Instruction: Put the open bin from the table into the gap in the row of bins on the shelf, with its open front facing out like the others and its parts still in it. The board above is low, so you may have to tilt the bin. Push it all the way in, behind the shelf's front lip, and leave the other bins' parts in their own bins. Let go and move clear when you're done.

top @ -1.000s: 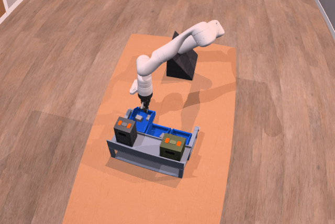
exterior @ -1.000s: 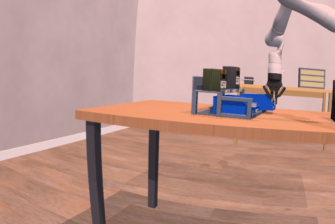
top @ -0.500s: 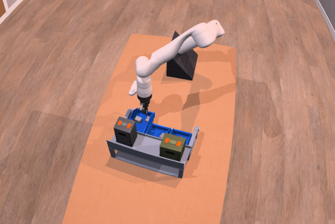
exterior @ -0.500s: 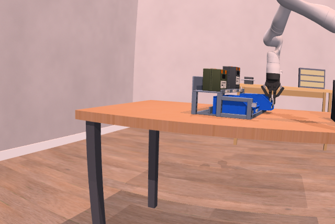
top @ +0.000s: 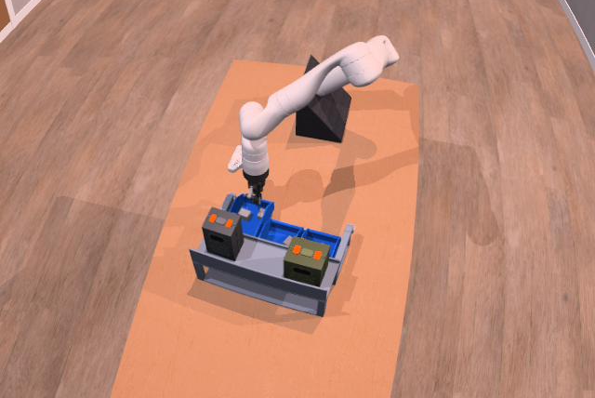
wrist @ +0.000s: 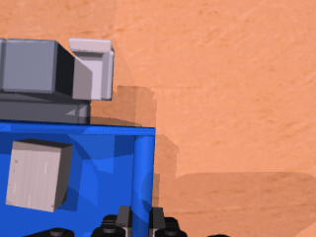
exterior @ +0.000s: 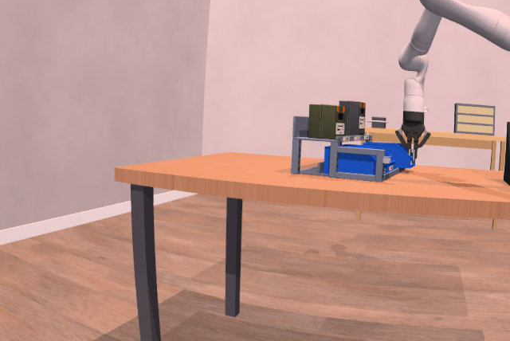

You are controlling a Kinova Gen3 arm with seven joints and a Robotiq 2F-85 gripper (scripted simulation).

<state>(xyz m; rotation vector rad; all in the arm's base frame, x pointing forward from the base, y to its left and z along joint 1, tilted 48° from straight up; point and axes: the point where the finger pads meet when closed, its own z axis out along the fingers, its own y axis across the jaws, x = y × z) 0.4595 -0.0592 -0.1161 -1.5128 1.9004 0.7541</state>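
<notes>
Right now my hand is 5 cm short of the grey block, 3 cm to the left of it and 3 cm above it. From my hand the other things lie so: grey shelf 18 cm ahead, 8 cm to the left, 1 cm above; dark grey box 22 cm ahead, 5 cm to the right, 10 cm above; olive box 26 cm ahead, 18 cm to the left, 9 cm above.
</notes>
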